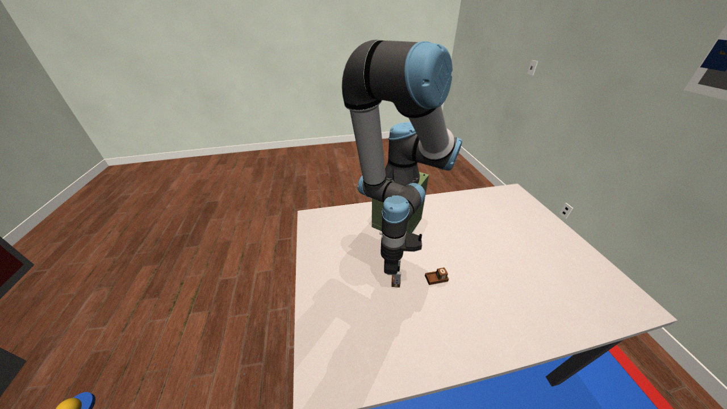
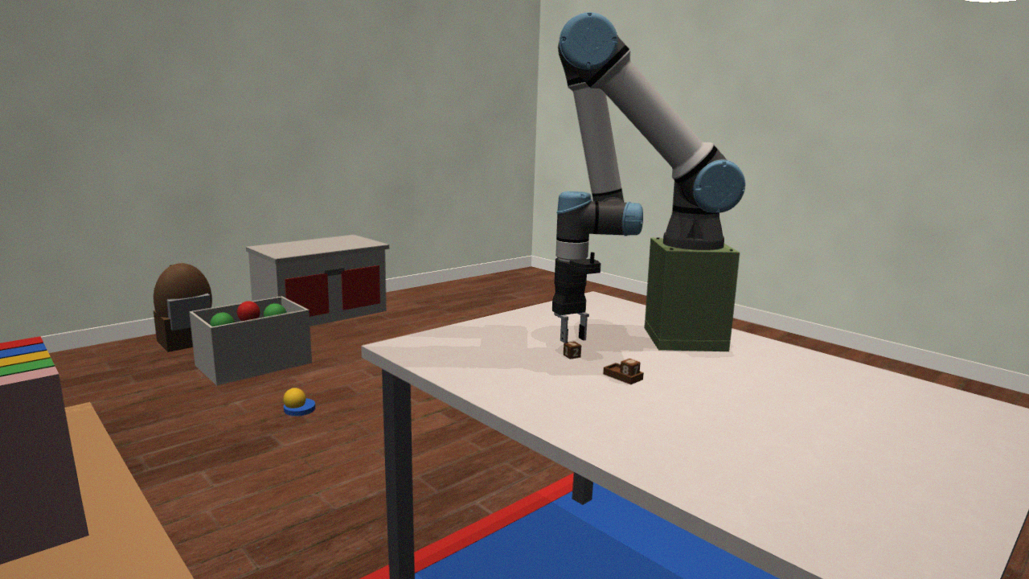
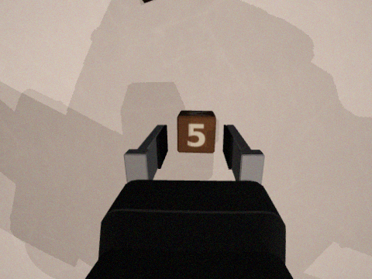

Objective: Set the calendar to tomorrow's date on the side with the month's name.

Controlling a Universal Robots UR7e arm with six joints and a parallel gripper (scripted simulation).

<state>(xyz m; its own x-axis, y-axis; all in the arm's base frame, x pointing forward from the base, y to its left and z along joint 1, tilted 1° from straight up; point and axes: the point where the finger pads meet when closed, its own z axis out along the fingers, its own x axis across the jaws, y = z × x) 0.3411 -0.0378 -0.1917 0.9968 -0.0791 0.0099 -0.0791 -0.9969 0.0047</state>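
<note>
The brown cube is 40 mm below my hand.
</note>
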